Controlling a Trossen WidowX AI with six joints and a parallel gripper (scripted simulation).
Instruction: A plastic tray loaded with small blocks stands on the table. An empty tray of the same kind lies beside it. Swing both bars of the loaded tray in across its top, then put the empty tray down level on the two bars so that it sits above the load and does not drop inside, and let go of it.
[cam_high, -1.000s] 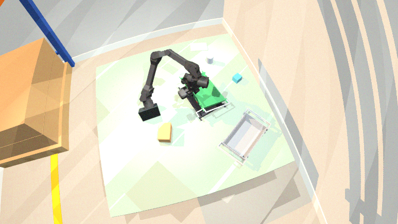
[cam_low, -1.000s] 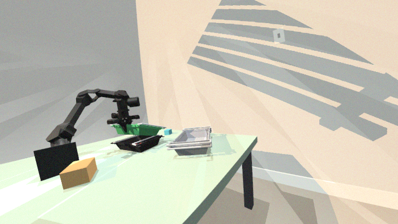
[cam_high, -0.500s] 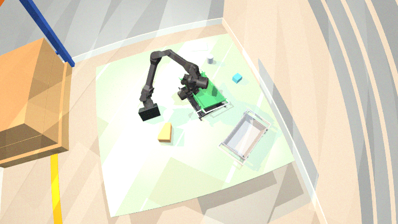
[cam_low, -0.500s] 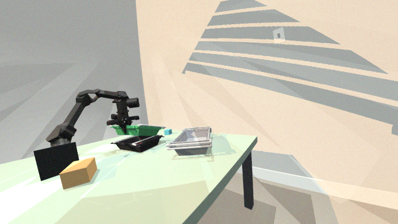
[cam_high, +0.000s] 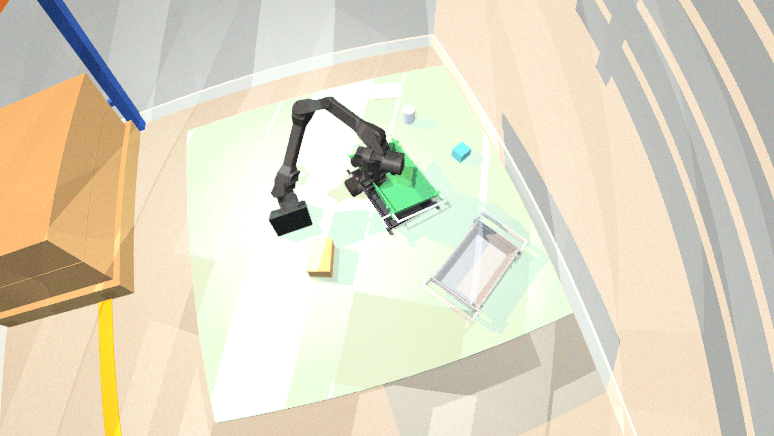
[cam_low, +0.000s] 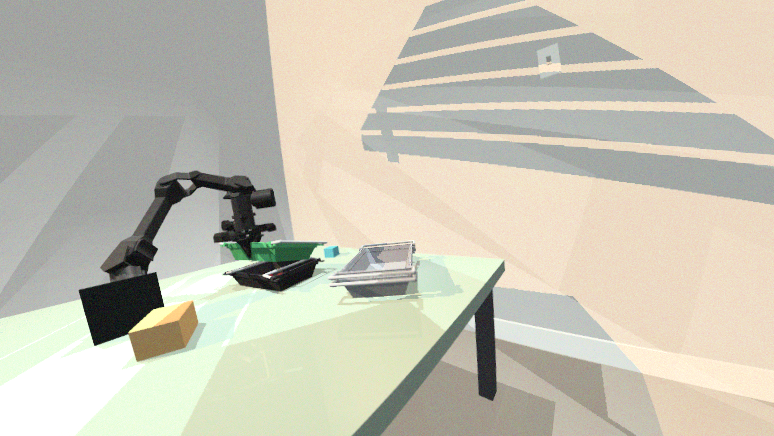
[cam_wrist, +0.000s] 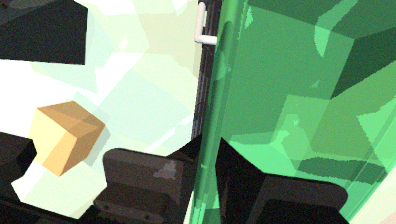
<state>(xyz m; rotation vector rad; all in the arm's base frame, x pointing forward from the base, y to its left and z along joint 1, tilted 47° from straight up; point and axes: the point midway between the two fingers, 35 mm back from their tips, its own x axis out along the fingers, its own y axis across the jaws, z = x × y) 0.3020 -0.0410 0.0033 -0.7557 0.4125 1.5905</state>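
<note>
My gripper tip is 80 mm short of the green tray, 20 mm to the right of it and 20 mm below it. Also, from my gripper tip: grey cylinder (260 mm ahead, 350 mm to the left, 70 mm below); tan block (250 mm behind, 150 mm to the right, 80 mm below); teal cube (400 mm ahead, 110 mm to the left, 90 mm below).
</note>
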